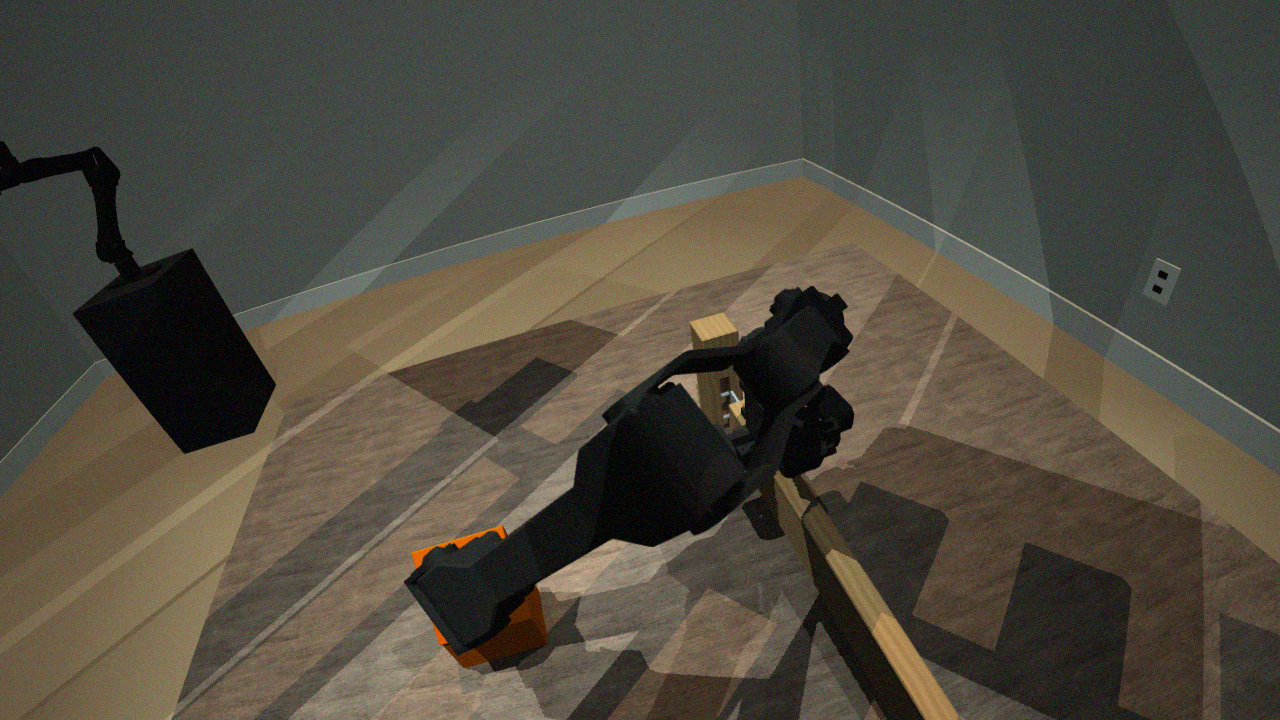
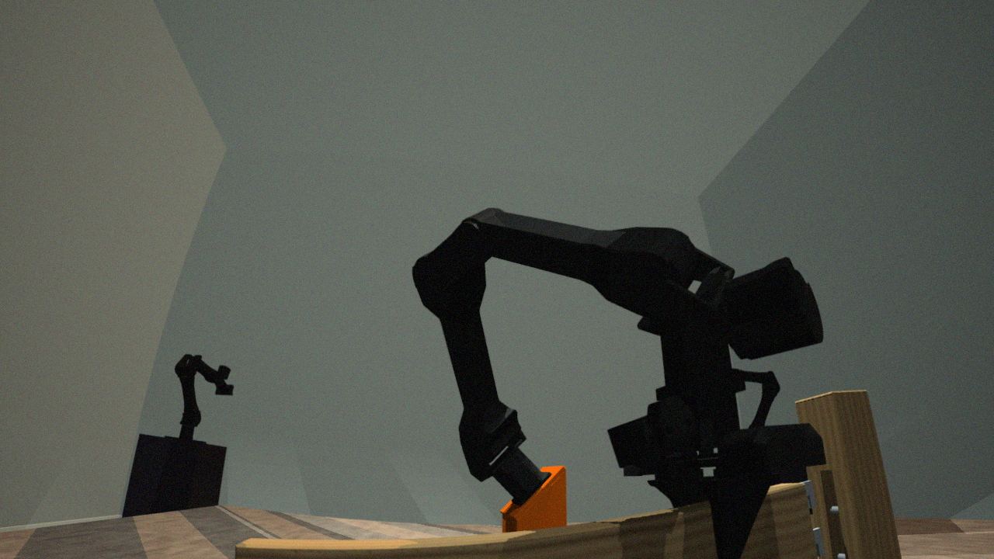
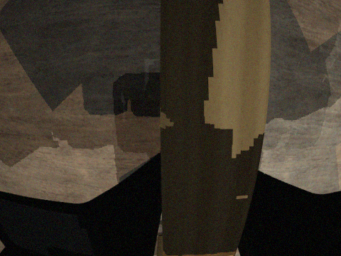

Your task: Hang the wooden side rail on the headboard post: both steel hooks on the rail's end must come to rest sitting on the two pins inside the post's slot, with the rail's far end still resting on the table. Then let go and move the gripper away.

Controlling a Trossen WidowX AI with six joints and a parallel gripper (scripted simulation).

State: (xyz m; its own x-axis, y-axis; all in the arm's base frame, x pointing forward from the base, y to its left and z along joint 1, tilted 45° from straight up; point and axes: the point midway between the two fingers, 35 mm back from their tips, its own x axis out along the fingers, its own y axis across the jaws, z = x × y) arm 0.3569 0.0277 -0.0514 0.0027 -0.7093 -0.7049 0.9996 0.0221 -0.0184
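My gripper tip is 16 cm to the right of the headboard post and 4 cm below it.
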